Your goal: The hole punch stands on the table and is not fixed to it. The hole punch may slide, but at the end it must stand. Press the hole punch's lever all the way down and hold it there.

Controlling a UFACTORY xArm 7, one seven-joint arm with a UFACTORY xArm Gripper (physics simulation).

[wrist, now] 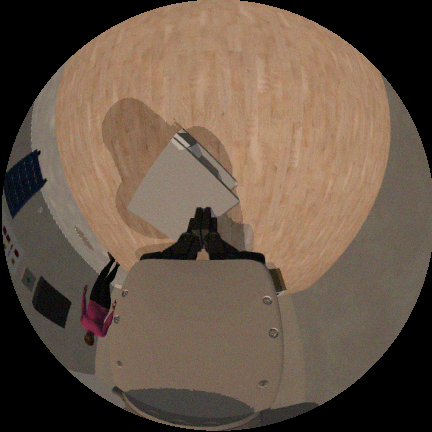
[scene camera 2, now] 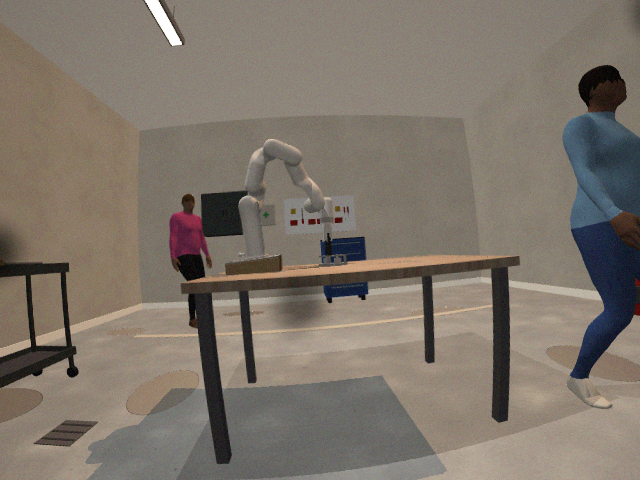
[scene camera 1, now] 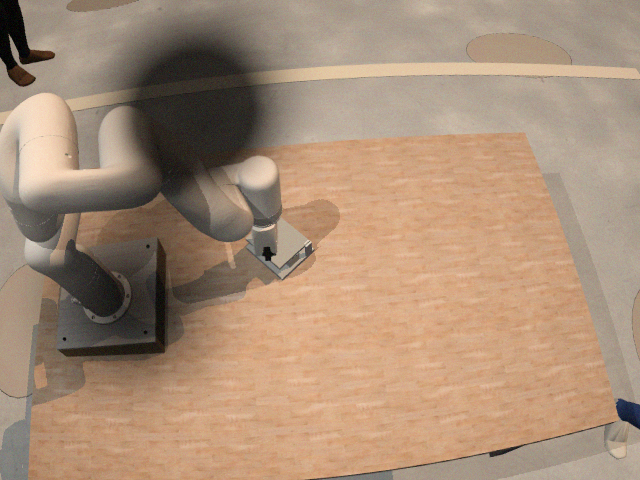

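The hole punch stands upright on the table, turned at an angle. Its lever is a wide, flat light-grey plate on top; a gap shows below its edge in the scene camera 1 view. My gripper is shut and empty, its black fingers pointing down. In the wrist view the fingertips overlap the lever plate near one edge. Whether they touch it, and how far down the lever is, I cannot tell exactly. The arm hides part of the punch in the scene camera 1 view.
The arm's base plate is at the left end of the table. A blue cabinet stands behind the table and a dark cart at the left. One person is behind the table, another at the right.
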